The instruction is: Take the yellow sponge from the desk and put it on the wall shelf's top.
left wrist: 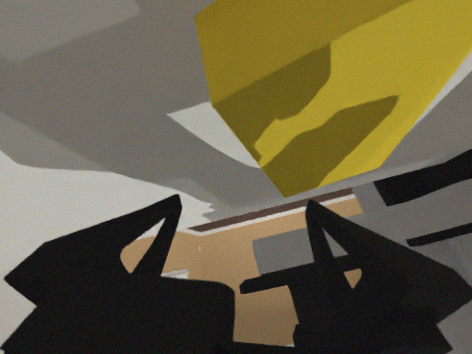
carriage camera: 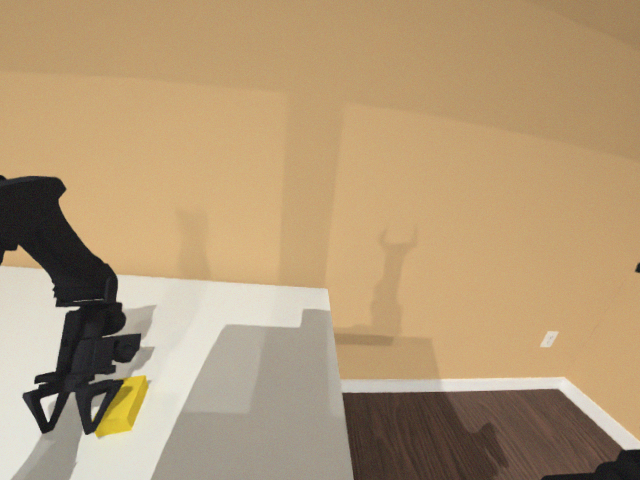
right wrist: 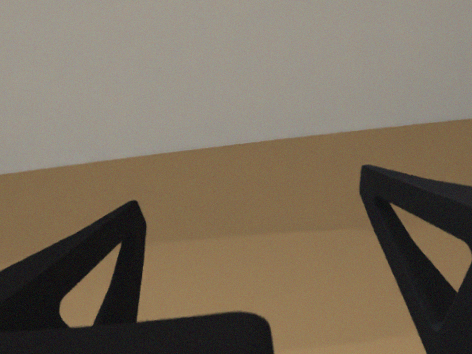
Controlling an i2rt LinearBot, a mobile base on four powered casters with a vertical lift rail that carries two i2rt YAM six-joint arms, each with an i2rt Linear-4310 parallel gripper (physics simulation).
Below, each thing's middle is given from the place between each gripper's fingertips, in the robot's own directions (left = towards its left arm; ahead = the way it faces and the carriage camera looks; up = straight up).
Now: the yellow sponge (carriage camera: 121,414) 60 mm ahead of my left hand, 40 mm to the right of it and 10 mm below it.
The yellow sponge lies 65 cm to the left of my right hand, 52 cm below it and 21 cm ahead of it.
